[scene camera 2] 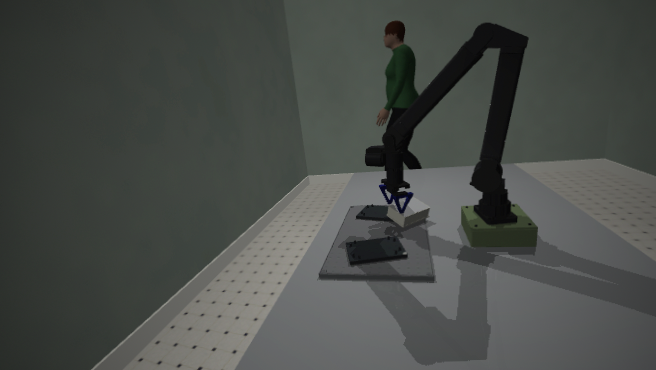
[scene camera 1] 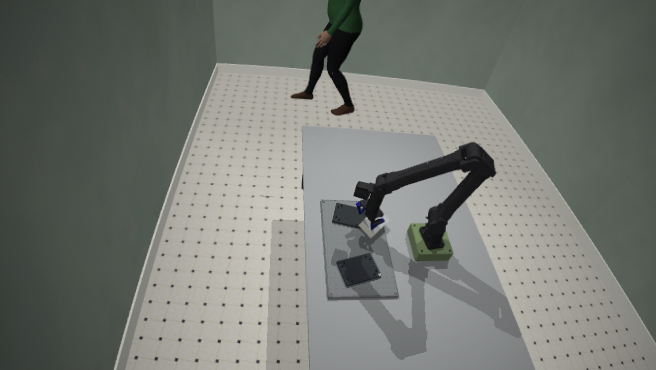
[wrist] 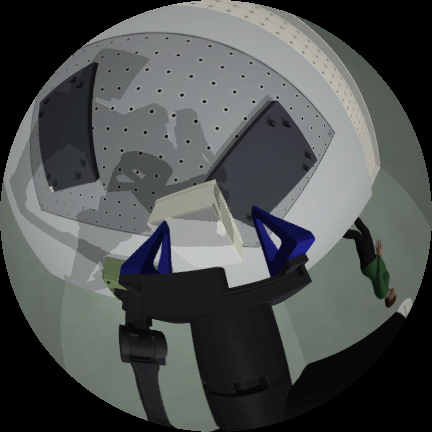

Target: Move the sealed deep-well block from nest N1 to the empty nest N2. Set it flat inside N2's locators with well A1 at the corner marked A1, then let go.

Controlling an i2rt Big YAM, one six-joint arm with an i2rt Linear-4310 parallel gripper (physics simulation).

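Frame: origin at the arm's base, x ahead, y left, z up, level; millimetres.
Seen in the pictures: gripper, fingertip midpoint: [scene camera 2: 395, 208] [scene camera 1: 366, 221] [wrist: 209, 216]; arm's base, origin of the base link: [scene camera 2: 494, 215] [scene camera 1: 431, 238] [wrist: 138, 296].
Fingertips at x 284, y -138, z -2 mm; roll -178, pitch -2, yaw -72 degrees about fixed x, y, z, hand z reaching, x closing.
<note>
Pixels of each thing's top centre, then the offset from my fingertips to it. Level surfaces: height alone.
- cream-white block, middle of its top: [wrist: 205, 252] [scene camera 2: 408, 203] [scene camera 1: 375, 218] dx -46, dy -2, dz +13 mm
- far dark nest, middle of its top: [wrist: 271, 177] [scene camera 2: 380, 209] [scene camera 1: 351, 213] dx +47, dy -75, dz -26 mm
- grey perforated plate, middle of its top: [wrist: 142, 142] [scene camera 2: 381, 231] [scene camera 1: 356, 243] dx +62, dy +83, dz -48 mm
- table, its level: dz -61 mm
The cream-white block [scene camera 1: 372, 230] [scene camera 2: 411, 216] [wrist: 186, 202] lies outside both nests, at the plate's arm-side edge beside the far dark nest [scene camera 1: 345, 215] [scene camera 2: 372, 213] [wrist: 267, 160]. It is turned askew and looks tilted. The near dark nest [scene camera 1: 359, 270] [scene camera 2: 376, 250] [wrist: 67, 130] holds no block and has a small white mark at one corner. Nest labels and well A1 are not legible. My gripper [scene camera 1: 369, 216] [scene camera 2: 395, 206] [wrist: 209, 216] is open above the block, its blue fingers on either side of it in the wrist view. Whether they touch it is unclear.
The nests sit on a grey perforated plate [scene camera 1: 334, 289] [scene camera 2: 331, 270] [wrist: 165, 60] on the table [scene camera 1: 350, 330] [scene camera 2: 310, 320]. The green arm base [scene camera 1: 417, 250] [scene camera 2: 500, 237] stands to the right. A person in green [scene camera 1: 345, 17] [scene camera 2: 401, 75] [wrist: 378, 277] is beyond the table. Arm shadows cross the plate.
</note>
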